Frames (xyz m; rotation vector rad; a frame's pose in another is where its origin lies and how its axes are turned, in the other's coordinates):
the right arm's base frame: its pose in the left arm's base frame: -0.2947 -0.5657 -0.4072 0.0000 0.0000 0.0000
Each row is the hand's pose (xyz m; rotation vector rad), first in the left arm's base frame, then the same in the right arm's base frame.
Working: the left arm's base frame: its pose in the right arm's base frame: 0.2947 0.5657 0.4072 0.0000 0.0000 0.0000

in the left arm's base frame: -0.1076 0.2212 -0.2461 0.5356 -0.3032 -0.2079
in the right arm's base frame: 0.1871 0.7869 0.1611 0.5356 -0.3032 -0.2079
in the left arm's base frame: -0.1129 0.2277 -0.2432 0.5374 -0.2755 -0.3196
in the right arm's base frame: 0.1818 0.7934 0.1640 0.5374 -0.2755 -0.3196
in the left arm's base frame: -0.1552 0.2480 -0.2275 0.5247 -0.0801 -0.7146
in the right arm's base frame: 0.1395 0.8137 0.1797 0.5247 -0.0801 -0.7146
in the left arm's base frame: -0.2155 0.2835 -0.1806 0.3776 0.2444 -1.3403
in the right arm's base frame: 0.0792 0.8492 0.2266 0.3776 0.2444 -1.3403
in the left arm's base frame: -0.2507 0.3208 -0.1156 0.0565 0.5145 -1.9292
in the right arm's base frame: 0.0440 0.8865 0.2916 0.0565 0.5145 -1.9292
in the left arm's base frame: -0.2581 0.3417 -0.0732 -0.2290 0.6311 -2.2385
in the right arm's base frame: 0.0366 0.9074 0.3340 -0.2290 0.6311 -2.2385
